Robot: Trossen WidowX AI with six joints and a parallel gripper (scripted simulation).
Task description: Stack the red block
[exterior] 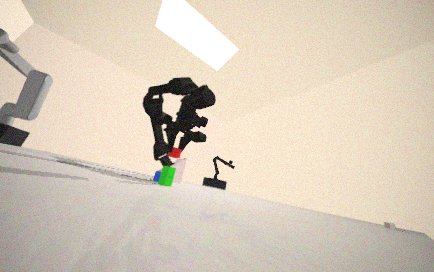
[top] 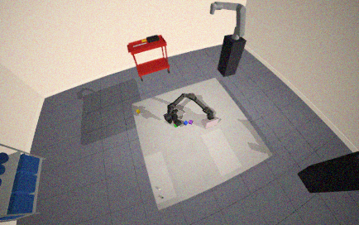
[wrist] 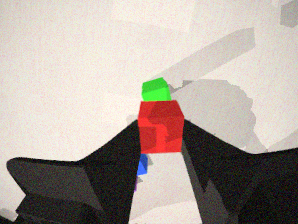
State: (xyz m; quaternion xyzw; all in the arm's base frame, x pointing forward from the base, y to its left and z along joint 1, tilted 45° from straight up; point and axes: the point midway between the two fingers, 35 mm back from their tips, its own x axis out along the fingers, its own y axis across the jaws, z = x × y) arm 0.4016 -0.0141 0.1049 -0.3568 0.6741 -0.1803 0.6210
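The green block is 8 cm below my gripper tip. Also, from my gripper tip: purple block: 18 cm behind, 8 cm below, 2 cm to the left; then blue block: 12 cm behind, 8 cm below, 1 cm to the left; then red block: right at my gripper tip.
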